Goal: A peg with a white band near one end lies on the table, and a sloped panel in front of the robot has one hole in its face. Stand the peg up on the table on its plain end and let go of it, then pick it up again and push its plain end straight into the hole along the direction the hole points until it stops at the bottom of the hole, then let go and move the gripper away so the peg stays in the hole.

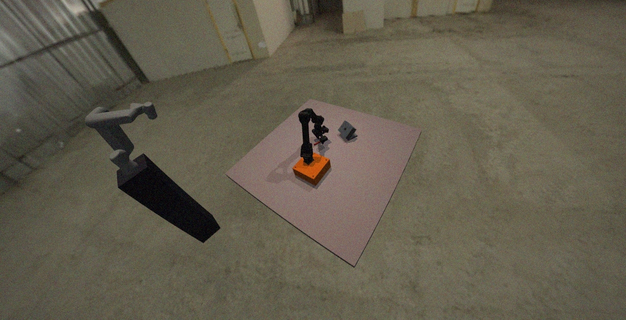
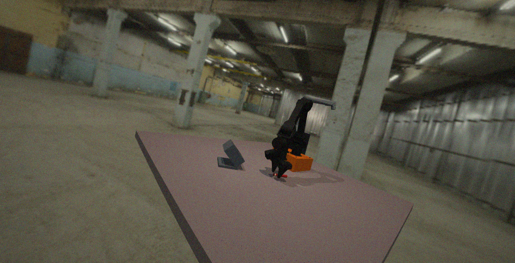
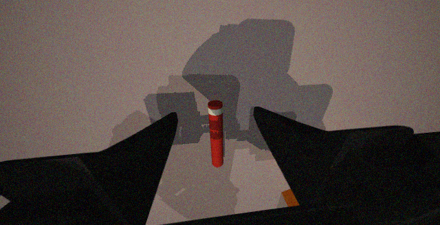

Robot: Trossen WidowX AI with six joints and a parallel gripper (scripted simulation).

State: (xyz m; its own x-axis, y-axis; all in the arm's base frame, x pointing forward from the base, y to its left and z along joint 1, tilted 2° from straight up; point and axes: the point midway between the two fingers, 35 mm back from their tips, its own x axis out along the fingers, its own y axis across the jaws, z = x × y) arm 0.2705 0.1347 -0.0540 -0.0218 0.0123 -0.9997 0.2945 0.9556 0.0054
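Right now the red peg is 1 cm behind my gripper tip. The rest, counted from my gripper tip: flat foot (22 cm ahead, 15 cm to the right); then grey sloped panel (21 cm ahead, 15 cm to the right, 6 cm above).
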